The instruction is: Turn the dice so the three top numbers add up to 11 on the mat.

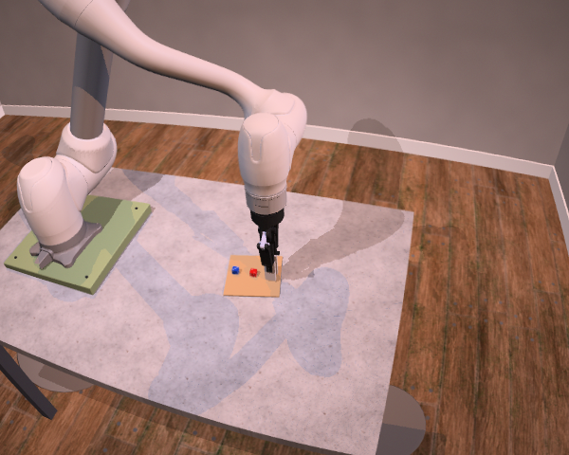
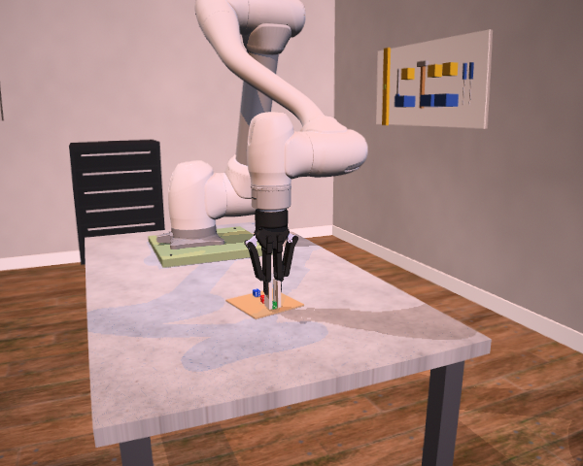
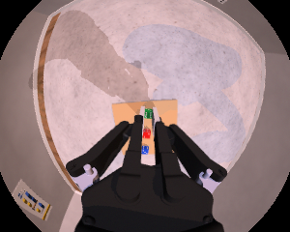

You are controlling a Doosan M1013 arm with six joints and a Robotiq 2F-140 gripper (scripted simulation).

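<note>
The green die is 3 cm below my hand. From my hand the other things lie so: red die 5 cm behind, 1 cm to the right, 3 cm below; orange mat 5 cm behind, 1 cm to the right, 4 cm below; blue die 9 cm behind, 1 cm to the right, 3 cm below.
</note>
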